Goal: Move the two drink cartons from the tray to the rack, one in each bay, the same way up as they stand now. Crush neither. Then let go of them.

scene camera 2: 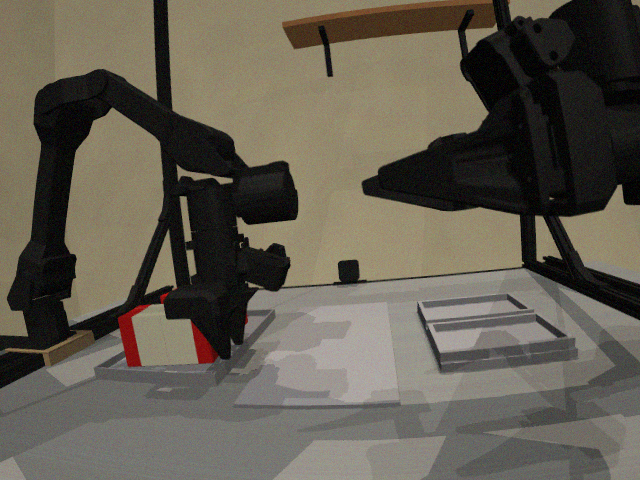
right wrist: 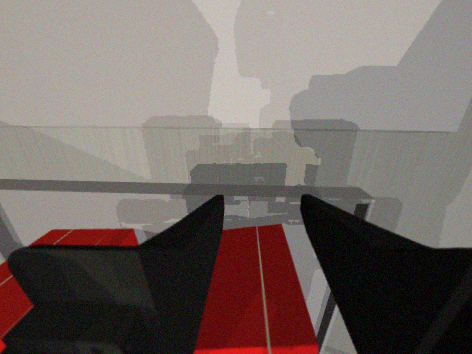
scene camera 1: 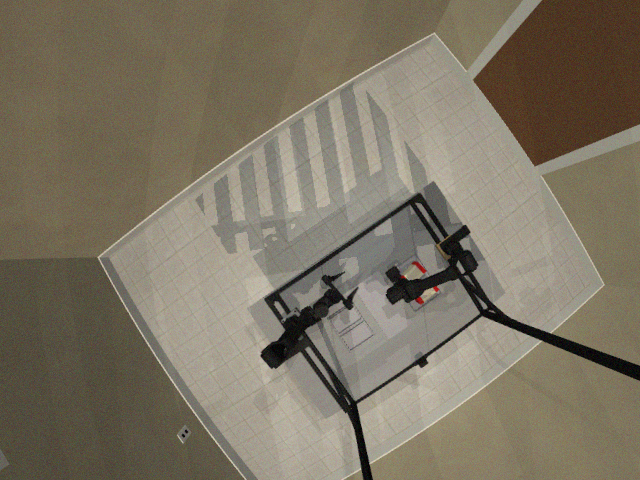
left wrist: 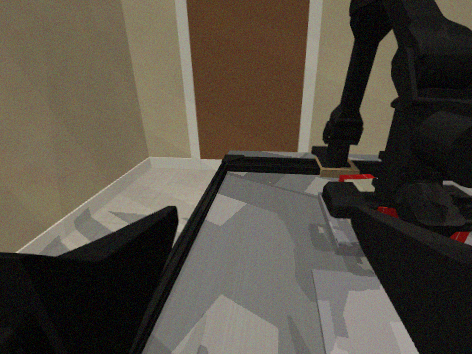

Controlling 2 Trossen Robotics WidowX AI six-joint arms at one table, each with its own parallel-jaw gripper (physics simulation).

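Places are measured from the left arm's base along level axes (x ahead, y left, z up), in millimetres.
Pixels of known places: left gripper, fingertip midpoint: (scene camera 2: pixel 369 184) (scene camera 1: pixel 351 279) (left wrist: pixel 264 214); right gripper, fingertip midpoint: (scene camera 2: pixel 232 351) (right wrist: pixel 262 201) (scene camera 1: pixel 396 282); left arm's base, origin of the base link: (scene camera 1: pixel 294 322); right arm's base, origin of the base link: (scene camera 2: pixel 49 339) (scene camera 1: pixel 448 247) (left wrist: pixel 335 162).
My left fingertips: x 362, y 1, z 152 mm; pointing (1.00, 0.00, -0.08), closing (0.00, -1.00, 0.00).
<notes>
For each thing: its top centre in the pictures, then the offset to it from my left fingertips. Level surfaces: height alone.
- flat grey tray, middle of its top: (right wrist: pixel 172 295) (scene camera 2: pixel 196 334) (scene camera 1: pixel 416 283) dz -180, dx +243, dy -268 mm
- carton, middle of its top: (scene camera 2: pixel 168 308) (left wrist: pixel 371 188) (scene camera 1: pixel 414 275) dz -122, dx +252, dy -210 mm
- low two-bay rack, middle of its top: (scene camera 2: pixel 482 316) (scene camera 1: pixel 351 328) dz -176, dx -164, dy -221 mm
- thin grey mat, its level: dz -192 mm
Two red-and-cream drink cartons stand upright in the flat grey tray (scene camera 2: pixel 175 373) (scene camera 1: pixel 438 282). One carton (scene camera 2: pixel 161 340) (scene camera 1: pixel 414 270) (left wrist: pixel 362 181) (right wrist: pixel 97 237) stands free. The other carton (right wrist: pixel 256 281) (scene camera 1: pixel 429 295) is mostly hidden behind my right gripper in scene camera 2. My right gripper (scene camera 2: pixel 231 345) (right wrist: pixel 262 201) points down with a finger on each side of that carton's top; the fingers are half open and do not clamp it. My left gripper (scene camera 1: pixel 347 286) (scene camera 2: pixel 375 183) (left wrist: pixel 264 214) is wide open and empty, held high near the low two-bay rack (scene camera 1: pixel 351 329) (scene camera 2: pixel 485 354), which is empty.
A thin grey mat (scene camera 2: pixel 347 352) lies between tray and rack. A black frame (scene camera 1: pixel 347 248) (left wrist: pixel 199 218) edges the table. A small black block (scene camera 2: pixel 348 271) sits at the back edge. A wooden shelf (scene camera 2: pixel 390 21) hangs on the wall above.
</notes>
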